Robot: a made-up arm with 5 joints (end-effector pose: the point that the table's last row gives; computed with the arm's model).
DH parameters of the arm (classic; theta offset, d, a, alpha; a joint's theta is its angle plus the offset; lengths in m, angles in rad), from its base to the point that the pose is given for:
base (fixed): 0 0 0.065 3.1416
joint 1: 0 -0.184 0.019 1.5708
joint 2: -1.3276 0 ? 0
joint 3: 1.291 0 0.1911 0
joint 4: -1.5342 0.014 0 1.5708
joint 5: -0.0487 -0.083 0 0
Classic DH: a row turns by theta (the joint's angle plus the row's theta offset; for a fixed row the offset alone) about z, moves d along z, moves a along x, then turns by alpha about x.
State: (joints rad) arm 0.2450 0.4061 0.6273 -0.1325 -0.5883
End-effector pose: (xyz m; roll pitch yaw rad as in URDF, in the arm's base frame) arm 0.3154 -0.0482 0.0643 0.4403 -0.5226 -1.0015
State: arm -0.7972 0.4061 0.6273 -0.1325 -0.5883
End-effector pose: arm 0.2329 0.1920 0.0643 0.4403 -0.5226 0.0407
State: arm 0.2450 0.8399 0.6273 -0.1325 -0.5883
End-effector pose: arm 0.2455 -0.0307 -0.0236 0.1421 -0.1892 -0.8955
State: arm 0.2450 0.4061 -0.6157 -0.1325 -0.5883
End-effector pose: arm 0.4204 -0.0744 0.3643 2.1103 -0.8592 -2.2415
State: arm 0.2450 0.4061 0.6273 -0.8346 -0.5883
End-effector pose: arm 0.3444 -0.0554 0.1130 1.2442 -0.9076 -1.5550
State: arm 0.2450 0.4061 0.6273 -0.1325 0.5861
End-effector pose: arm 0.3154 -0.0482 0.0643 -0.3852 -0.5626 0.4050
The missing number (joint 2, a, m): 0.1329
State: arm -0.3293 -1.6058 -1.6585 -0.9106 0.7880
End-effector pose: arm -0.2633 -0.0974 0.1099 0.3819 0.3880 1.1445
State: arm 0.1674 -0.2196 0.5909 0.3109 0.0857
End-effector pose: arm 0.3307 -0.0307 0.2018 -0.0455 -0.8878 -0.1088
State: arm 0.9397 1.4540 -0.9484 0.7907 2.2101
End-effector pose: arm 0.2792 -0.2693 0.0010 -0.2298 0.1515 1.2042
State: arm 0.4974 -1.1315 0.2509 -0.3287 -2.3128
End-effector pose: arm 0.1257 -0.0170 0.4972 2.8817 0.2541 -1.3109
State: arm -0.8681 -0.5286 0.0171 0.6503 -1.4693
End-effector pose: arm 0.2010 0.1822 0.3996 1.4318 -0.0523 -0.6954
